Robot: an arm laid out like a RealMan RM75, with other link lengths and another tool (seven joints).
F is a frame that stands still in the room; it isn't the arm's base.
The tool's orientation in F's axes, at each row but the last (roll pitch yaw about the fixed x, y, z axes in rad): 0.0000, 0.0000, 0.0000; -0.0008, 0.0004, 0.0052; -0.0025, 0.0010, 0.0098; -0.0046, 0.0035, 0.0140; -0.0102, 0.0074, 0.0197; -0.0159, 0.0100, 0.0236; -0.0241, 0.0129, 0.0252; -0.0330, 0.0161, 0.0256; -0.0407, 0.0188, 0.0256; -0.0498, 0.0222, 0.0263; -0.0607, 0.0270, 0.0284; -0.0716, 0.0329, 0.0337; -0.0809, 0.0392, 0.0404
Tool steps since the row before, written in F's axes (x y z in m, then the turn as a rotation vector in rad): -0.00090, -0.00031, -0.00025, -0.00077, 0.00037, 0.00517; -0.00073, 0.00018, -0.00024, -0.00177, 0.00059, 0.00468; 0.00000, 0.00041, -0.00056, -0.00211, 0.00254, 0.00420; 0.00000, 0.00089, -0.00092, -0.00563, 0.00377, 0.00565; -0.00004, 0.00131, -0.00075, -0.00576, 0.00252, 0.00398; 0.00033, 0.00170, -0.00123, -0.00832, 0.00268, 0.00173; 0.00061, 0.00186, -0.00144, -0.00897, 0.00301, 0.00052; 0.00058, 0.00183, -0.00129, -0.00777, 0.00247, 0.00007; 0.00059, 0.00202, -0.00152, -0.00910, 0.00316, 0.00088; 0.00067, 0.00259, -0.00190, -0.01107, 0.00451, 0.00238; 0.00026, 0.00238, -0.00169, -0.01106, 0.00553, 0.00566; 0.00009, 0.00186, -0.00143, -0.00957, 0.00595, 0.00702; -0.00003, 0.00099, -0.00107, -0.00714, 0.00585, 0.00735
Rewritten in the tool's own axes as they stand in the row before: -0.00090, -0.00031, -0.00025, -0.00077, 0.00037, 0.00517; -0.00073, 0.00018, -0.00024, -0.00177, 0.00060, 0.00468; 0.00000, 0.00041, -0.00056, -0.00209, 0.00255, 0.00420; 0.00002, 0.00089, -0.00092, -0.00560, 0.00382, 0.00565; -0.00001, 0.00132, -0.00074, -0.00574, 0.00259, 0.00396; 0.00038, 0.00171, -0.00120, -0.00827, 0.00285, 0.00169; 0.00068, 0.00188, -0.00139, -0.00890, 0.00322, 0.00048; 0.00065, 0.00186, -0.00122, -0.00770, 0.00267, 0.00003; 0.00067, 0.00206, -0.00142, -0.00903, 0.00336, 0.00085; 0.00078, 0.00266, -0.00175, -0.01100, 0.00469, 0.00237; 0.00037, 0.00247, -0.00153, -0.01105, 0.00551, 0.00571; 0.00020, 0.00195, -0.00129, -0.00959, 0.00577, 0.00714; 0.00005, 0.00107, -0.00099, -0.00718, 0.00554, 0.00755
